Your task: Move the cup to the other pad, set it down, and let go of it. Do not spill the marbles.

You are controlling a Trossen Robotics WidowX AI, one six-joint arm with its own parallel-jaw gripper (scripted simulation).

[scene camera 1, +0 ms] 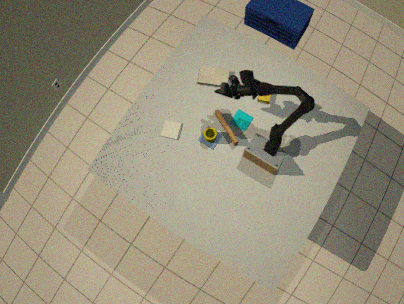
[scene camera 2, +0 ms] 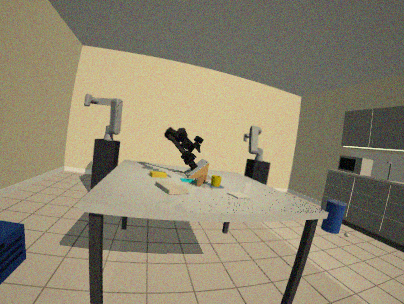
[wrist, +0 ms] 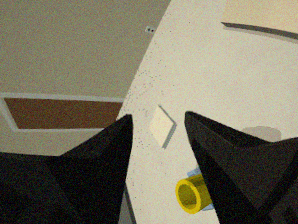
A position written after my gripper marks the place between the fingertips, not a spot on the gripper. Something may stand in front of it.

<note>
I see my gripper (wrist: pixel 158 118) and a yellow cup (wrist: pixel 192 193).
</note>
